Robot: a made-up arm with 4 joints.
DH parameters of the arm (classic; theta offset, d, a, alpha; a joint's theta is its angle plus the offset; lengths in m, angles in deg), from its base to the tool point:
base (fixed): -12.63 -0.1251 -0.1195 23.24
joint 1: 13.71 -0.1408 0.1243 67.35
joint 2: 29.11 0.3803 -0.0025 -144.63
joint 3: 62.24 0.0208 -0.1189 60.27
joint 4: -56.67 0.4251 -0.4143 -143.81
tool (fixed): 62.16 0.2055 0 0
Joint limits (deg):
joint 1: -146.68..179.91
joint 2: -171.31..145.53
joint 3: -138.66..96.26
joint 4: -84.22..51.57
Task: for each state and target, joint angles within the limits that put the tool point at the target. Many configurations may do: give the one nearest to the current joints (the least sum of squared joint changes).
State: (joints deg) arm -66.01 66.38 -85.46 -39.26
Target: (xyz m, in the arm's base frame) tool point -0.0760 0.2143 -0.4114
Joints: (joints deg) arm -71.97 76.27 -108.81 -12.36
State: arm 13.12 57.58 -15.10 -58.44
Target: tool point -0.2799 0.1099 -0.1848
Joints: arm -0.61 47.09 -15.70 -33.20
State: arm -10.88 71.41 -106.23 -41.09
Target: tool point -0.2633 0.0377 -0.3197
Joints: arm 29.97 58.68 -112.92 -30.57
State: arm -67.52 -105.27 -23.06 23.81
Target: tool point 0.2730 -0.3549 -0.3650
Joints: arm -46.33 -135.35 -15.10 -3.63
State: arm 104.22 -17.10 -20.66 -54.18
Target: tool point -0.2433 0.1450 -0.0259
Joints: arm 88.82 -4.37 -7.73 -53.12
